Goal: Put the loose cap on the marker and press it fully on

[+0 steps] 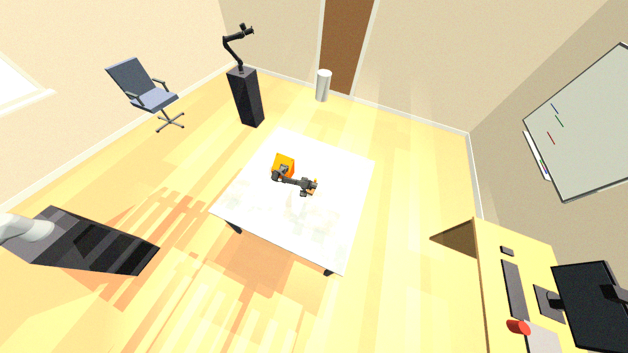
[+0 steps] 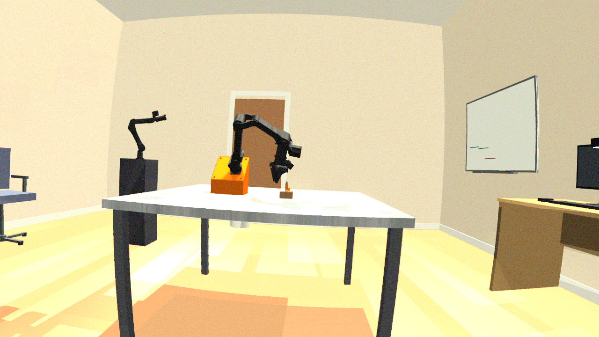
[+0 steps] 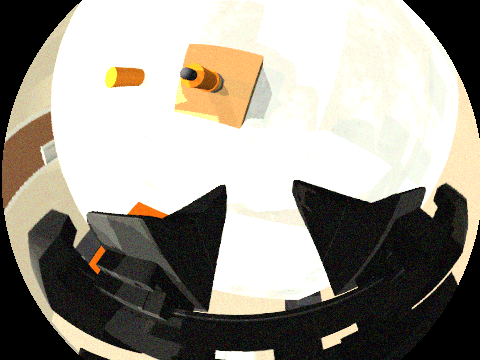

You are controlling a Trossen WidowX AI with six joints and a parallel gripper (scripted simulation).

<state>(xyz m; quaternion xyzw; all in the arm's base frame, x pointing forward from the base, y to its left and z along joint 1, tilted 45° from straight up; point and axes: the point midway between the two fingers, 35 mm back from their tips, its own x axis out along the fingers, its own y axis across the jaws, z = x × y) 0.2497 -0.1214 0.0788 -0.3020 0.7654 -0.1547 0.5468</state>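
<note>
My gripper tip is now 190 mm to the right of the orange cap, 70 mm short of it and 60 mm above it. From my gripper tip the other things lie so: tan holder block 70 mm below, 60 mm to the left, 60 mm ahead.
</note>
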